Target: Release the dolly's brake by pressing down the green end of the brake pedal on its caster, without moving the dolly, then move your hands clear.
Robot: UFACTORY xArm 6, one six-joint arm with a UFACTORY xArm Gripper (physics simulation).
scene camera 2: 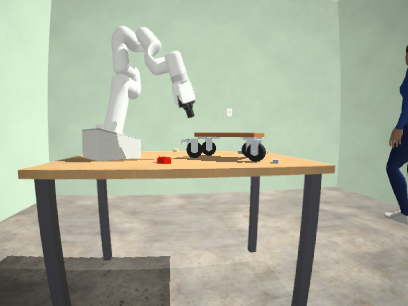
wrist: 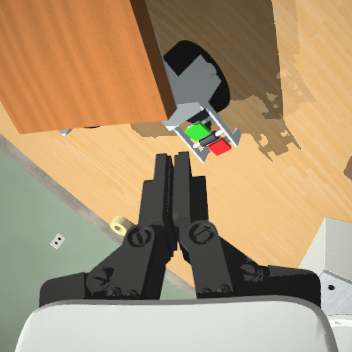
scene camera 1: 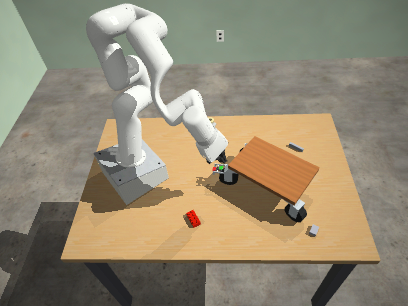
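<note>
The dolly's brown deck (scene camera 1: 275, 167) (scene camera 2: 230, 134) (wrist: 75, 65) stands on black-wheeled casters. The brake pedal sits in a grey bracket on the near-left caster (scene camera 1: 229, 177) (scene camera 2: 194, 149) (wrist: 197, 80), sticking out past the deck's corner. Its green end (scene camera 1: 221, 168) (wrist: 197, 131) lies nearer the wheel, its red end (scene camera 1: 215, 169) (wrist: 219, 147) on the outer side. Which end is lower I cannot tell. My gripper (scene camera 1: 223, 159) (scene camera 2: 190, 117) (wrist: 176, 171) is shut and empty. Its tips hang above deck height, apart from pedal and deck; in the wrist view they show beside the bracket.
A red brick (scene camera 1: 193, 218) (scene camera 2: 164, 160) lies toward the table's front. A small grey block (scene camera 1: 313, 230) (scene camera 2: 275, 161) lies near the front-right caster. A grey bar (scene camera 1: 296, 147) lies behind the deck. A pale yellow ring (wrist: 115, 221) lies at the back. A person (scene camera 2: 397, 130) stands at the right.
</note>
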